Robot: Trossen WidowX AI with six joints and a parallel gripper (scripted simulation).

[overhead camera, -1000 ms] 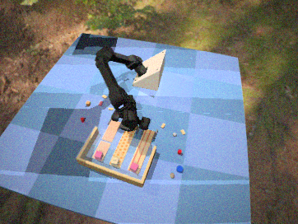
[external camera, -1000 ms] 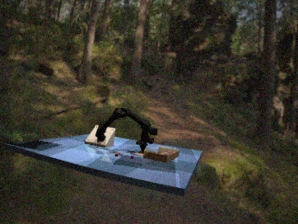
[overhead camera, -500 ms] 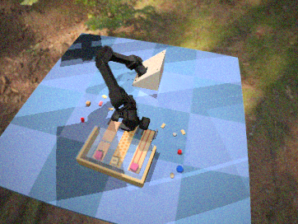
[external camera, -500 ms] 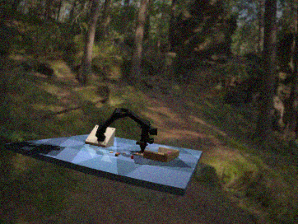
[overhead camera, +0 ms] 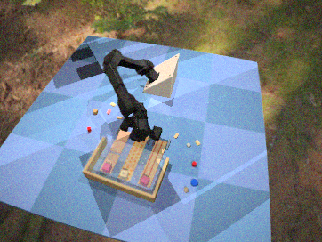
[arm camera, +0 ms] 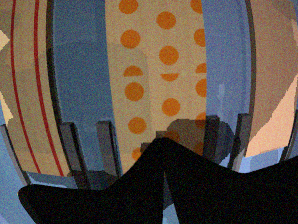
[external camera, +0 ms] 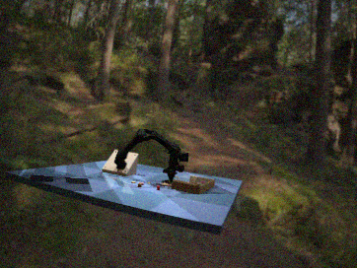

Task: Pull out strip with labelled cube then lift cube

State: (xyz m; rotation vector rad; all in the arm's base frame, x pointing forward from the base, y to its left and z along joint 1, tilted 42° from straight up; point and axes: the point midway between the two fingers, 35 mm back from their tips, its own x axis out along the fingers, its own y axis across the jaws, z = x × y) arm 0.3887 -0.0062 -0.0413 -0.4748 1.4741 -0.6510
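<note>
Now: gripper tip 100 mm short of the dotted strip and 10 mm to the left of it. Also, from my gripper tip: blue block (170 mm ahead, 280 mm to the left).
</note>
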